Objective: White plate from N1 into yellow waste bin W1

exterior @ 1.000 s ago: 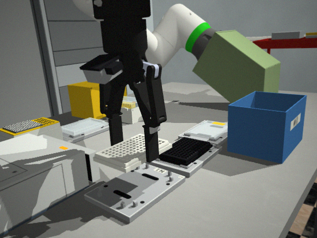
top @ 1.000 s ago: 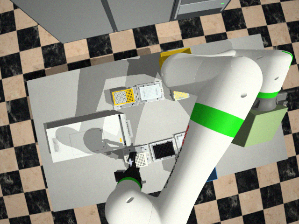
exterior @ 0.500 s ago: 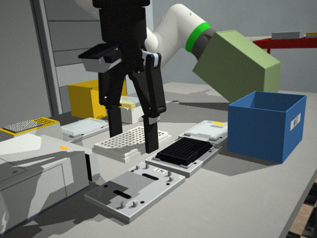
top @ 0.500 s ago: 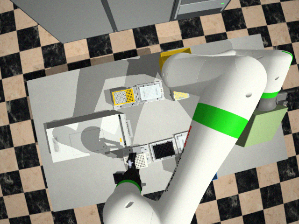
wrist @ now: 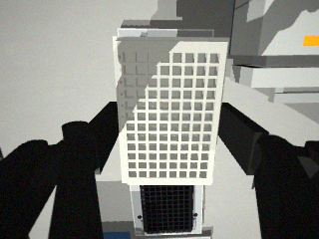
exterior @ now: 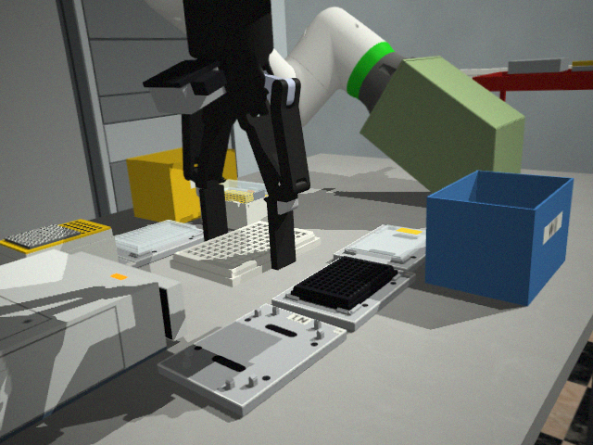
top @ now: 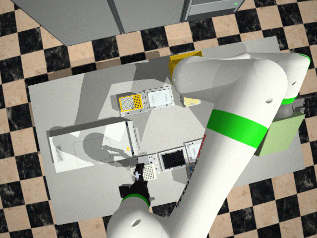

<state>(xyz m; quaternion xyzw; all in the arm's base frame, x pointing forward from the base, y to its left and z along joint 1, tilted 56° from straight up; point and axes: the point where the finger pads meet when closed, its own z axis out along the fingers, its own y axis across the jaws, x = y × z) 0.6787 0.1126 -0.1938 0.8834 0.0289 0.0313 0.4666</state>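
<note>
Right now the yellow waste bin W1 is 33 cm behind my hand, 53 cm to the right of it and 10 cm below it. Also, from my hand: white plate: 2 cm below; then work nest N1: 13 cm below; then black plate: 18 cm behind, 1 cm to the right, 12 cm below.
</note>
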